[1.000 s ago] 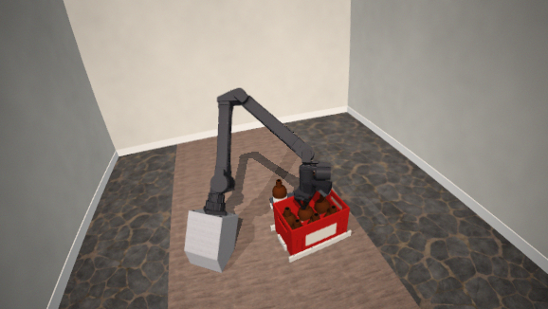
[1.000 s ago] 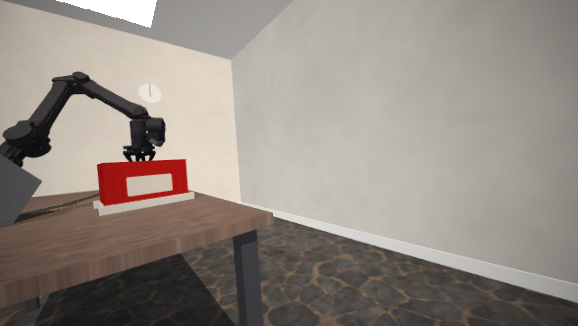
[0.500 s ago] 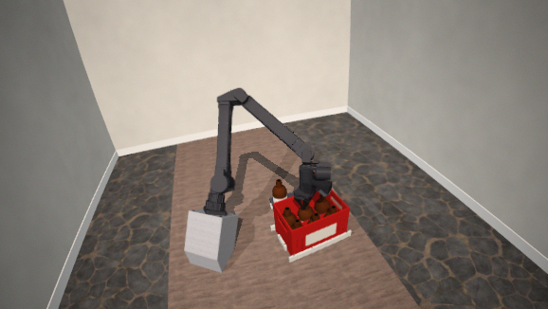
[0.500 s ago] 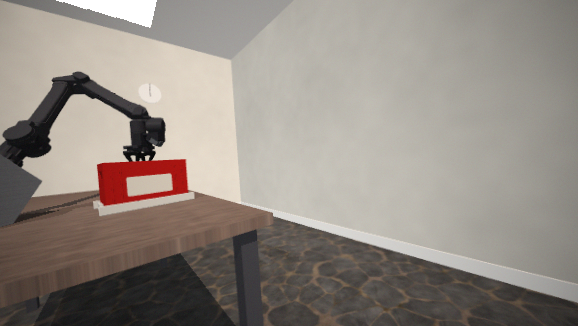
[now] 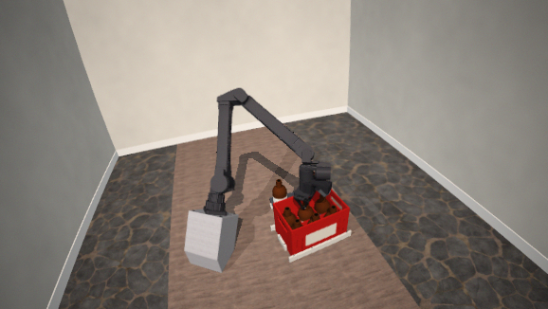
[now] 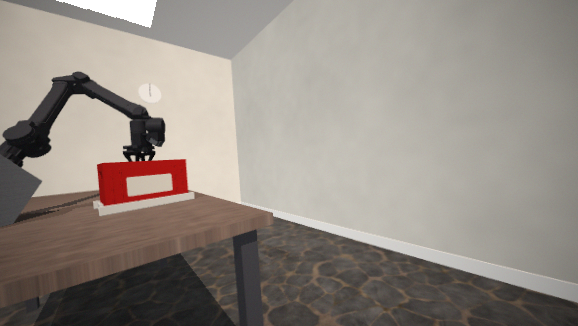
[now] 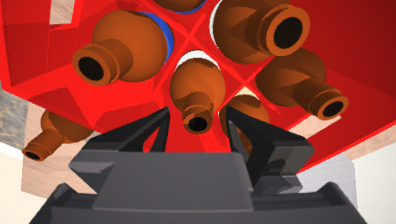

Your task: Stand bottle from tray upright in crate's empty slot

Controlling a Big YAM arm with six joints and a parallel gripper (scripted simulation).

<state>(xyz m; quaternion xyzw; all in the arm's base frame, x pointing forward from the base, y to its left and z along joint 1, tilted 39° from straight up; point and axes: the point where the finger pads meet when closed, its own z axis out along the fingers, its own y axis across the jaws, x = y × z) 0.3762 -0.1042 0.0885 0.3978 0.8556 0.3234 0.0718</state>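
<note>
The red crate is 1 cm ahead of my hand, 4 cm to the right of it and 7 cm below it. The rest, counted from my hand: grey tray (2 cm ahead, 19 cm to the left, 14 cm below).
</note>
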